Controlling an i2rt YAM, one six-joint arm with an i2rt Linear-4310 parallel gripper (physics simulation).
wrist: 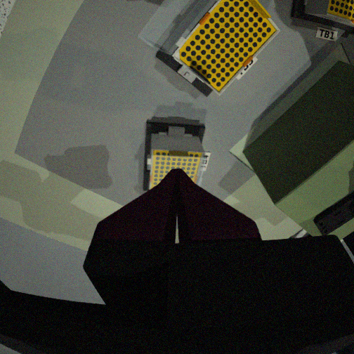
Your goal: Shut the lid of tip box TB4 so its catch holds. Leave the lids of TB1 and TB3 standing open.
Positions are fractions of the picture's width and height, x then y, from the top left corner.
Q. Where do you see a dark holder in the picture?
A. At 0.45, 0.38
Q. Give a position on a grey mat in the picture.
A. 0.25, 0.34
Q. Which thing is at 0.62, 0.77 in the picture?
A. My gripper.
